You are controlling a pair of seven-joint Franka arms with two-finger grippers.
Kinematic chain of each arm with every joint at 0, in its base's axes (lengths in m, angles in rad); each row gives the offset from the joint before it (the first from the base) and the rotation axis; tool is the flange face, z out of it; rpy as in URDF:
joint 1: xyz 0 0 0.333 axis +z
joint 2: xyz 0 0 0 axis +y
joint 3: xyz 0 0 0.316 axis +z
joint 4: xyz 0.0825 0 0 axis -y
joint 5: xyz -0.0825 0 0.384 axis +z
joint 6: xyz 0 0 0 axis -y
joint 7: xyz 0.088 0 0 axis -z
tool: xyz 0 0 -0.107 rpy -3.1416 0 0
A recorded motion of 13 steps. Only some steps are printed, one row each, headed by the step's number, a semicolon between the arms.
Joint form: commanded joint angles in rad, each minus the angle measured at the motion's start. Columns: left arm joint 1, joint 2, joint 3, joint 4, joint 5, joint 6, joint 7; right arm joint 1, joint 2, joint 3, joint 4, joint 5, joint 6, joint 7.
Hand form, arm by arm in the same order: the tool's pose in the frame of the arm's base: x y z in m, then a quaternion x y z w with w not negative. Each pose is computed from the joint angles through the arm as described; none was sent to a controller.
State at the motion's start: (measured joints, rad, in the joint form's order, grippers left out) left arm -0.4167 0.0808 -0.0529 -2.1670 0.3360 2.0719 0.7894; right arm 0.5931 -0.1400 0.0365 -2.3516 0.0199 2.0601 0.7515
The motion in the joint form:
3: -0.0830 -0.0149 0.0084 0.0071 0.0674 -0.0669 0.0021; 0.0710 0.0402 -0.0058 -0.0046 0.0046 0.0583 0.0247
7: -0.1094 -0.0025 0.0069 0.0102 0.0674 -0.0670 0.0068; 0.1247 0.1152 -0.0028 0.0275 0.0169 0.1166 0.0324
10: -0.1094 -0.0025 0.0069 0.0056 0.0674 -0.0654 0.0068; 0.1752 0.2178 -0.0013 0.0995 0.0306 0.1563 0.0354
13: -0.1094 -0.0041 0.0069 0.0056 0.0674 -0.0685 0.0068; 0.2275 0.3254 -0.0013 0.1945 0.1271 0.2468 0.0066
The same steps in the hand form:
3: 0.4599 -0.2507 0.3545 -0.70042 0.68478 0.12790 0.15533; 0.3623 0.3034 0.3583 0.99644 -0.04785 -0.05681 0.03998
7: 0.4537 -0.2640 0.3493 -0.68830 0.69645 0.13051 0.15550; 0.3573 0.3358 0.3399 0.99764 -0.02758 -0.05382 0.03244
10: 0.4527 -0.2634 0.3475 -0.68783 0.69675 0.13192 0.15501; 0.3581 0.3736 0.3210 0.99815 -0.00800 -0.05443 0.02604
13: 0.4525 -0.2631 0.3481 -0.68801 0.69638 0.13268 0.15521; 0.3627 0.4219 0.3099 -0.99823 0.00176 0.05334 0.02639

